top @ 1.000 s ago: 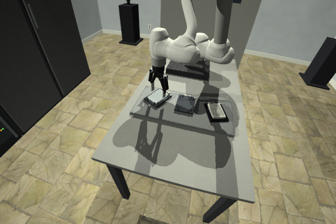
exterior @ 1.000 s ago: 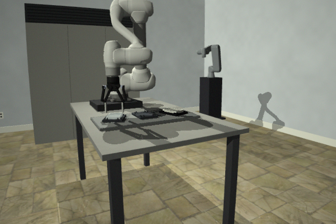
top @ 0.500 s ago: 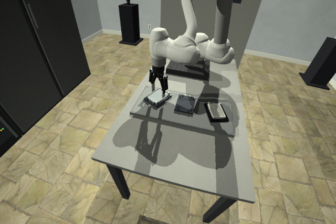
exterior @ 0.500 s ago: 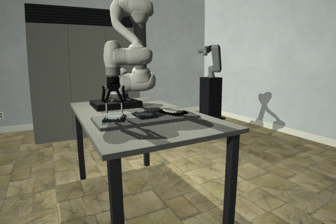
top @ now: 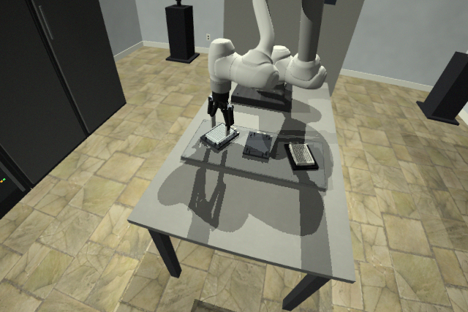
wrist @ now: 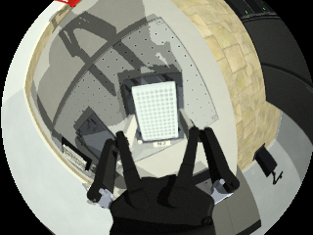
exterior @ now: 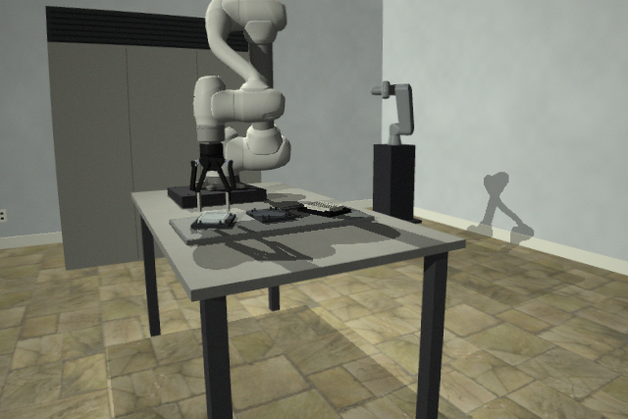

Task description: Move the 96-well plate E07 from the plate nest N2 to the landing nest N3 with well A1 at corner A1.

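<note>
My hand is 60 mm above the plate nest N2. Also, from my hand: landing nest N3 (200 mm to the left, 60 mm below).
</note>
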